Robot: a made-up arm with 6 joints.
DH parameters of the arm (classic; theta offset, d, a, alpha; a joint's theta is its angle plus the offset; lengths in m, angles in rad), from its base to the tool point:
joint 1: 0 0.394 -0.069 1.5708
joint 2: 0 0.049 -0.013 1.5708
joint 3: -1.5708 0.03 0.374 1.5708
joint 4: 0 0.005 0.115 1.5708
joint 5: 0 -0.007 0.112 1.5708
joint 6: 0 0.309 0.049 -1.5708
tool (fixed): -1.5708 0.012 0 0
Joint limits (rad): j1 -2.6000..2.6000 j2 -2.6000..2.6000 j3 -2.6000..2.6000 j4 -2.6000..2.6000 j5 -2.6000..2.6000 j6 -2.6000..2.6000
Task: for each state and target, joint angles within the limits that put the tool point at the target. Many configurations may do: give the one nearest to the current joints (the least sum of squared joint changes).
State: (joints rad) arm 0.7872 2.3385 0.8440 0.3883 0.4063 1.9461
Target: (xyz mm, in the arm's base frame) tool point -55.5 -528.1 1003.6
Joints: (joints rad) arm 1.1410 2.3340 1.4821 0.3074 0.6558 1.8506
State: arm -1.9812 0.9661 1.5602 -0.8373 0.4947 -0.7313
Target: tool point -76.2 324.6 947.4
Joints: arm -2.1097 1.1976 1.5472 -1.4204 0.4881 -0.6739
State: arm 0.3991 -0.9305 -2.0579 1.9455 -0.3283 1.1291
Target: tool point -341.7 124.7 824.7
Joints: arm 0.0540 -1.2750 -1.8765 1.7796 -0.4469 1.1280
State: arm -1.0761 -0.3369 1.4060 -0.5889 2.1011 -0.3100
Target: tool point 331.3 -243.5 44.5
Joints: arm -1.1749 -0.7639 1.7423 -0.5535 2.5605 -0.3151
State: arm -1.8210 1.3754 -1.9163 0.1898 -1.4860 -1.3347
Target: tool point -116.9 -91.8 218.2
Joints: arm -1.7632 1.7527 -2.1508 -0.3126 -1.7610 -1.4224
